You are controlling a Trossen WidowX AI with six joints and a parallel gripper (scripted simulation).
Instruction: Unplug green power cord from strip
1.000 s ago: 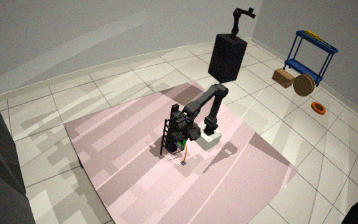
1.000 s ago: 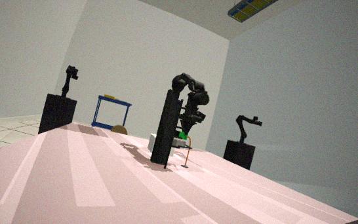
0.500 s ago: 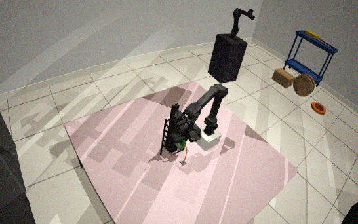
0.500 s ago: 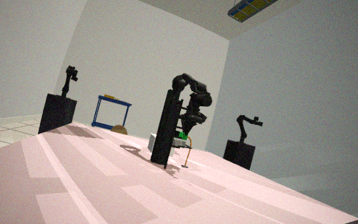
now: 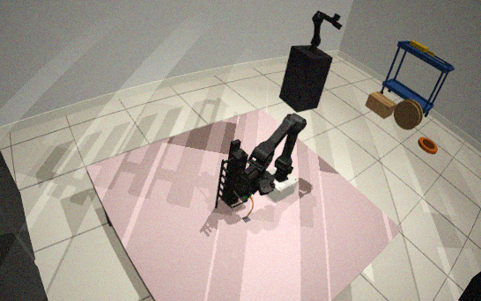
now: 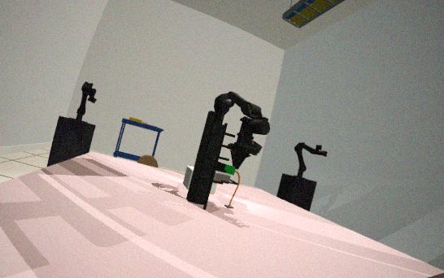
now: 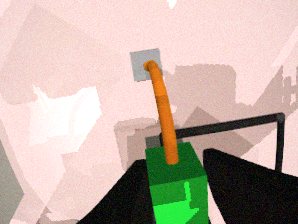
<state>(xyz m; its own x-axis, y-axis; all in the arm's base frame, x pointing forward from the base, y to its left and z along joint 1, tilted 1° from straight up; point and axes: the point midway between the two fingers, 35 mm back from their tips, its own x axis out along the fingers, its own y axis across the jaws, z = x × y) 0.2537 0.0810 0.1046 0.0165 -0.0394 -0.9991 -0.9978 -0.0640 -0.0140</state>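
Right now the green plug is 1 cm ahead of my gripper tip and 4 cm to the right of it.
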